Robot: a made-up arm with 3 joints. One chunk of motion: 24 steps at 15 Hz.
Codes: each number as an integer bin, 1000 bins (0 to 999) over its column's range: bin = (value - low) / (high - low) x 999, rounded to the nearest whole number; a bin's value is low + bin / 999 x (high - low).
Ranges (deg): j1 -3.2..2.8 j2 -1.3..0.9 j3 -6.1..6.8
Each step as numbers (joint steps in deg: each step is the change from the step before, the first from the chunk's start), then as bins.
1 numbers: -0.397 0.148 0.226
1 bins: 467 658 490
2 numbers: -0.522 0.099 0.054
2 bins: 446 635 477
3 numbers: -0.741 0.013 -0.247
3 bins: 409 596 453
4 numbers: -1.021 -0.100 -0.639
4 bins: 363 545 423
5 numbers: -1.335 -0.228 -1.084
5 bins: 311 487 388
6 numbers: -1.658 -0.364 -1.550
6 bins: 257 425 352
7 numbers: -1.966 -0.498 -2.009
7 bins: 205 364 317
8 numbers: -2.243 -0.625 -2.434
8 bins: 159 307 284
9 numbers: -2.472 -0.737 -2.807
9 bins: 121 256 255
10 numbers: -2.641 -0.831 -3.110
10 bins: 93 213 232
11 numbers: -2.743 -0.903 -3.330
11 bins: 76 180 215
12 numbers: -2.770 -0.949 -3.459
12 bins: 72 159 205
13 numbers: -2.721 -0.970 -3.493
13 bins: 80 150 202
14 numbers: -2.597 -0.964 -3.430
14 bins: 100 153 207
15 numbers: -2.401 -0.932 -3.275
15 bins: 133 167 219
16 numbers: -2.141 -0.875 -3.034
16 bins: 176 193 237
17 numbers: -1.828 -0.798 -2.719
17 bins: 228 228 262
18 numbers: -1.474 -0.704 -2.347
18 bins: 287 271 291
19 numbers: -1.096 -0.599 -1.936
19 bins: 350 318 322
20 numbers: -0.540 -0.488 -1.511
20 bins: 443 369 355
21 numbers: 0.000 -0.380 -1.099
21 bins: 533 418 387
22 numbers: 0.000 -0.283 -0.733
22 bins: 533 462 416
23 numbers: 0.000 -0.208 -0.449
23 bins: 533 496 438
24 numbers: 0.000 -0.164 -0.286
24 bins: 533 516 450
